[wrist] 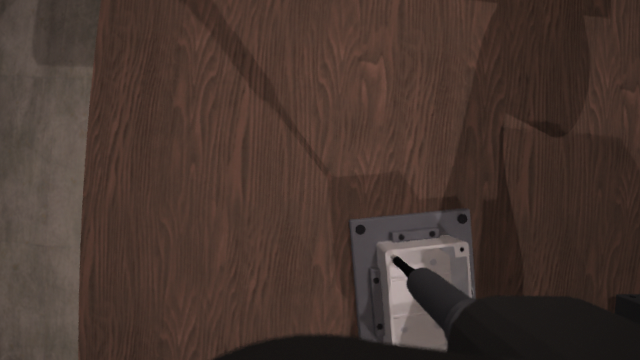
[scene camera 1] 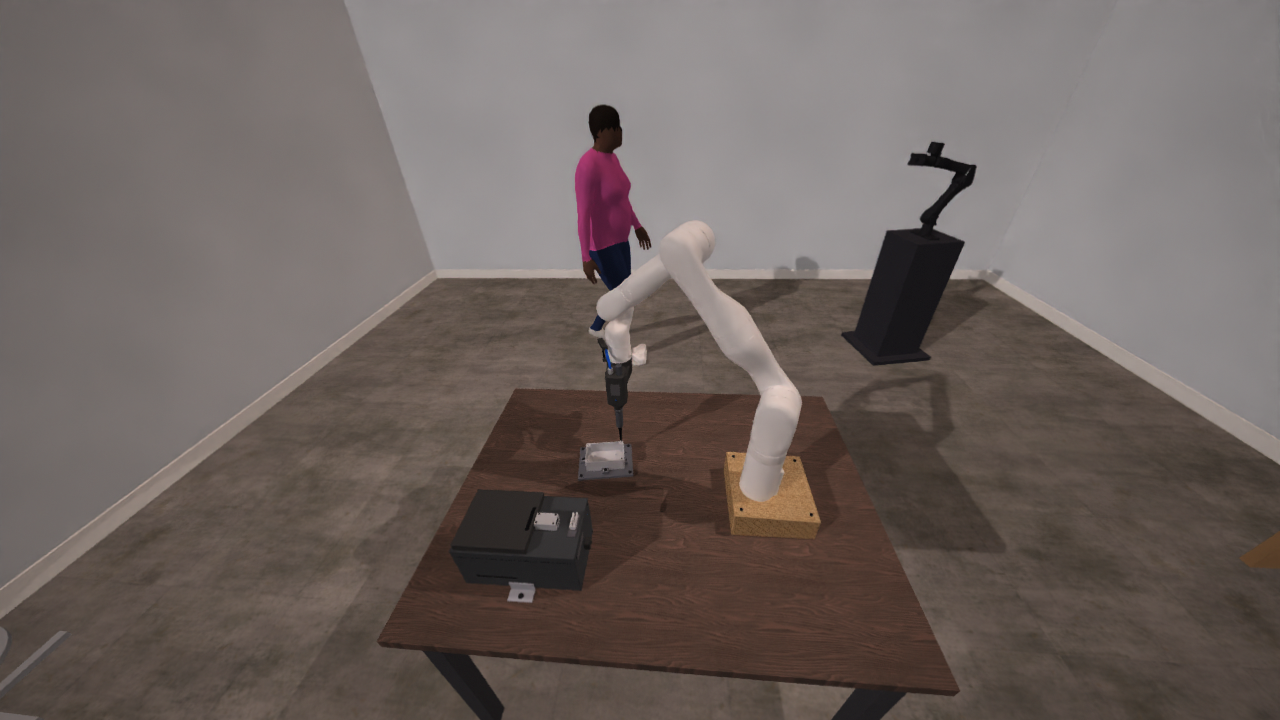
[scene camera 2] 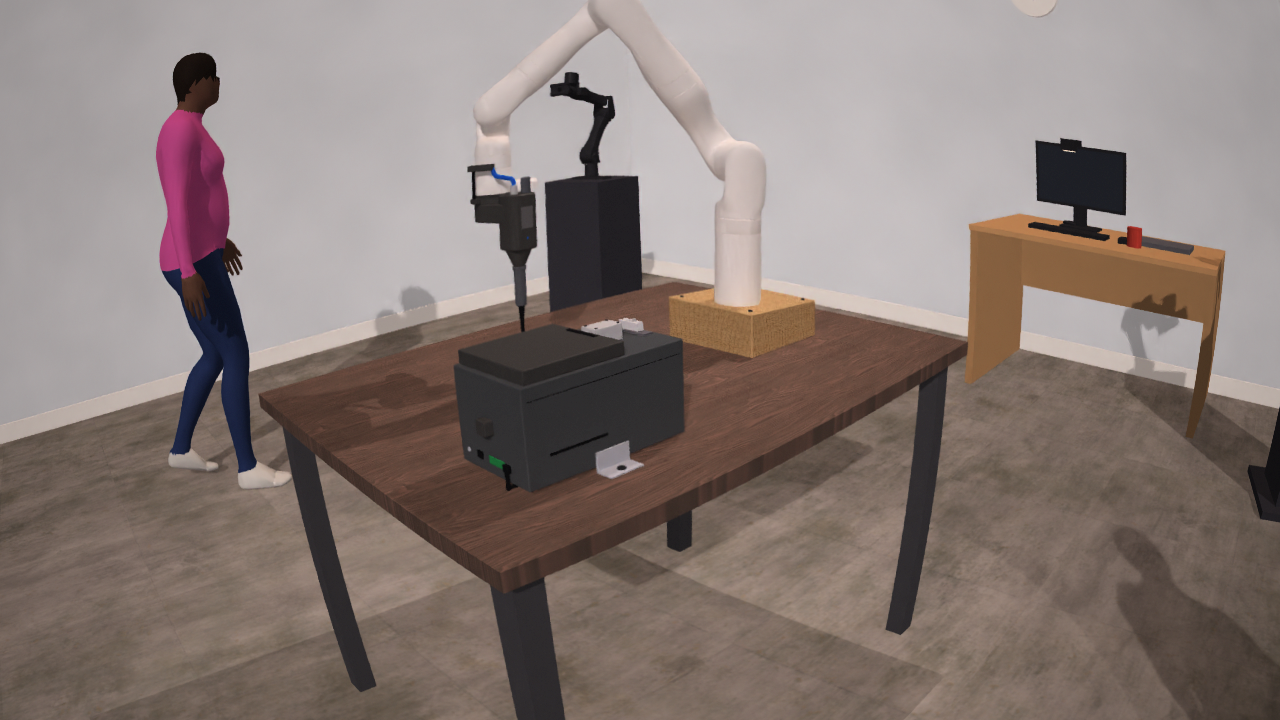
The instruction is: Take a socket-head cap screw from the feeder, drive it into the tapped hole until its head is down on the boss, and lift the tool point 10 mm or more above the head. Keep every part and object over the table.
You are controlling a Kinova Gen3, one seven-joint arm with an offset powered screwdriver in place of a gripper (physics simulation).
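Observation:
Grey fixture plate [wrist: 363, 246], visible.

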